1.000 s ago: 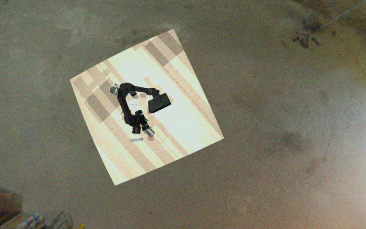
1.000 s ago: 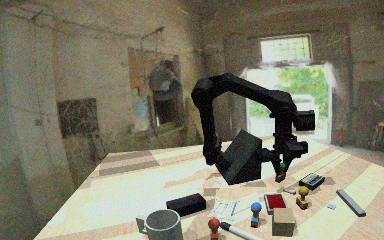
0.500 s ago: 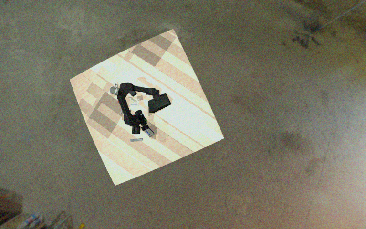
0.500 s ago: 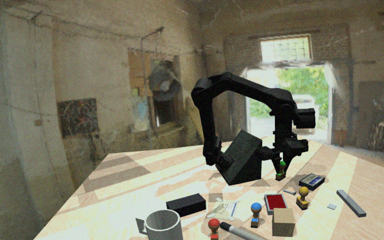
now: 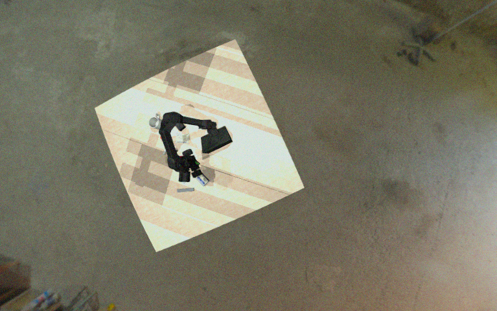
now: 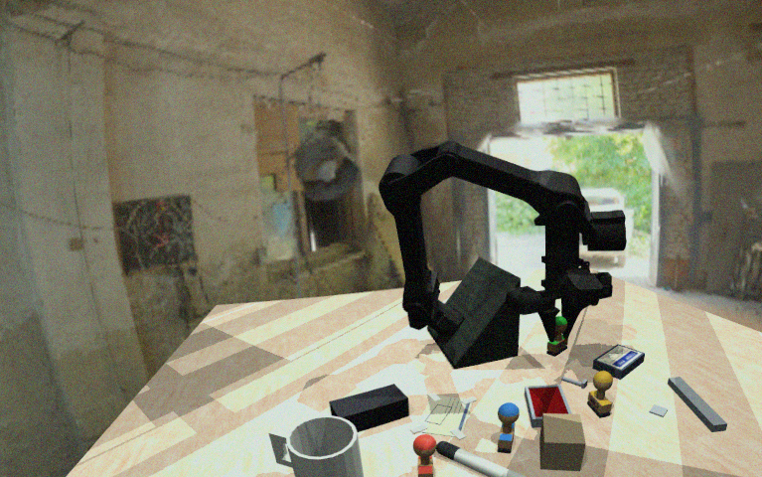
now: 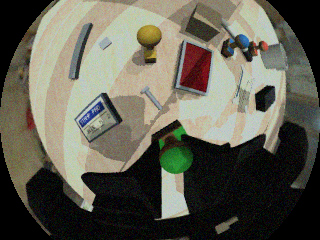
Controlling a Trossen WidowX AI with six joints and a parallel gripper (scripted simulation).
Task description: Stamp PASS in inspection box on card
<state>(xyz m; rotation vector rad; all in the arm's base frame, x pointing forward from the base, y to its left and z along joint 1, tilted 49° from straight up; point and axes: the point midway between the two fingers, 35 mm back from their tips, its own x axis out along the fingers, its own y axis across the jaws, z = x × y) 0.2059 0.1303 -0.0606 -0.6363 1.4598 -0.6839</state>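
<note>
My gripper tip is now 90 mm short of the red ink pad, 70 mm to the left of it and 60 mm above it. From my gripper tip the other things lie so: green-knobbed stamp: right at my gripper tip; yellow-knobbed stamp: 130 mm ahead, 50 mm below; blue-knobbed stamp: 160 mm to the right, 140 mm ahead, 50 mm below.
</note>
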